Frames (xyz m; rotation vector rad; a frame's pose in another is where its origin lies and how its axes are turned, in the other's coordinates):
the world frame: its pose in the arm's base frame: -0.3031 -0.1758 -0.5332 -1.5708 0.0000 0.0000
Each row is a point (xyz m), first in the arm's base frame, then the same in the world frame.
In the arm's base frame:
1: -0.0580 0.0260 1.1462
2: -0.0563 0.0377 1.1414
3: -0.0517 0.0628 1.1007
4: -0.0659 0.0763 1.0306
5: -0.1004 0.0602 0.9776
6: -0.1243 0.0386 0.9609
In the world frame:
1: 0.2451 -1.6794 0.2018
2: 0.2468 -1.6746 0.2135
3: 0.2514 -1.6339 0.2386
4: 0.2372 -1.5638 0.2521
5: 0.2027 -1.5108 0.2360
6: 0.1788 -1.4941 0.2144

